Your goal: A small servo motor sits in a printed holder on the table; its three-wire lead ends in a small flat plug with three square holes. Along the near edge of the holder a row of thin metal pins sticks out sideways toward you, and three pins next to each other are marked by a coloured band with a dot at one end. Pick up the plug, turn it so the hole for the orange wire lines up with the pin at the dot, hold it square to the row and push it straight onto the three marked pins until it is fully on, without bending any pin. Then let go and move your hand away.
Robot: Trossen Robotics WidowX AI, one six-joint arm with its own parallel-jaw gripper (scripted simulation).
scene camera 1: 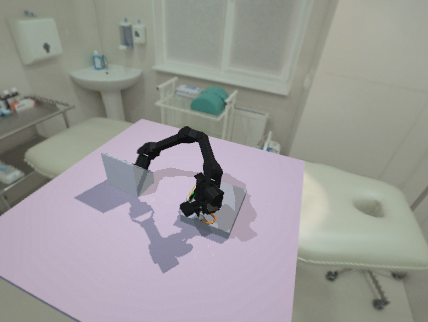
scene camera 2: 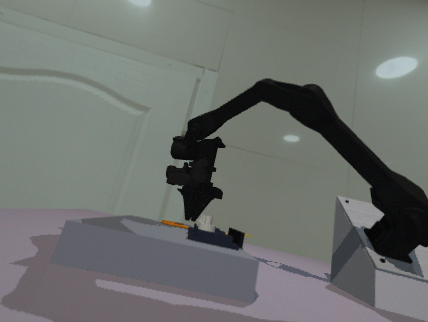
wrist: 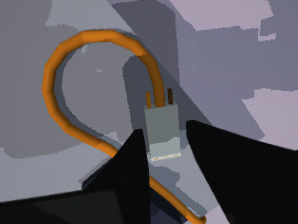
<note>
In view: the gripper point(scene camera 2: 190, 220) and a grey printed holder point(scene camera 2: 135, 247).
The gripper shows as well in the wrist view point(wrist: 164, 132). The grey printed holder shows as well in scene camera 1 point(scene camera 1: 233, 197) and in the wrist view point(wrist: 47, 160).
</note>
